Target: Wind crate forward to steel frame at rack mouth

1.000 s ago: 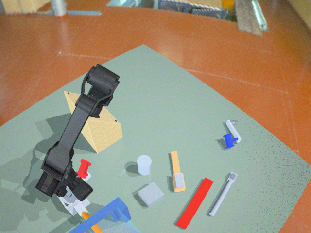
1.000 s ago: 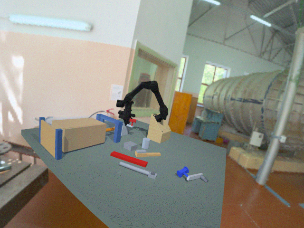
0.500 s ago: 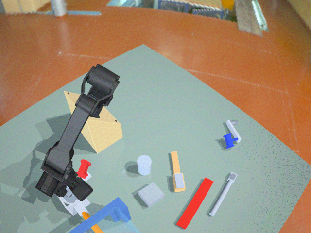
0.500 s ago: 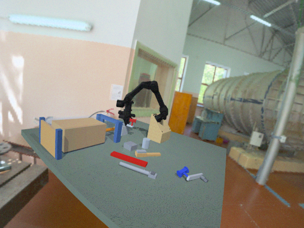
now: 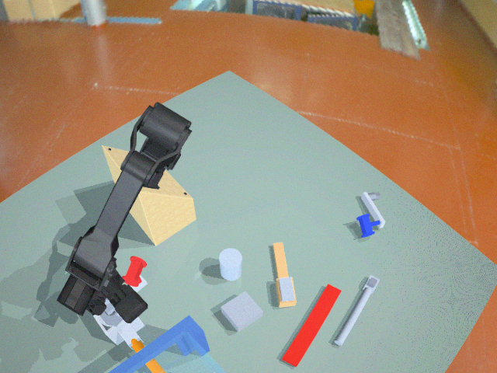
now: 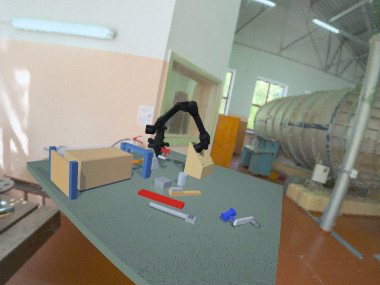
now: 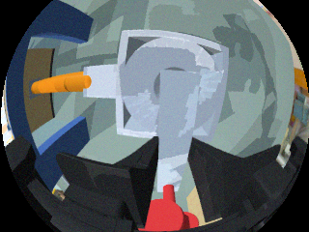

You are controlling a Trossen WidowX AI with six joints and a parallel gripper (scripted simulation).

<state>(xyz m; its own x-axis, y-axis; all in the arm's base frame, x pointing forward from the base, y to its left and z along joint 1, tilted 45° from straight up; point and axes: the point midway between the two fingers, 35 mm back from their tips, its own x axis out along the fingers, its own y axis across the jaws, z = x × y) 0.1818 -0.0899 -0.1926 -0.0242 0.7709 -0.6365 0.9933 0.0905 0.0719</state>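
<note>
Now: the red knob 1 cm behind my gripper tip, 5 cm to the left of it and 5 cm above it. From my gripper tip the other things lie so: pale grey winch (1 cm behind, 5 cm to the right, 6 cm below); then winch handle (2 cm to the left, 2 cm above); then blue frame (17 cm ahead, 4 cm to the right, 2 cm above).
</note>
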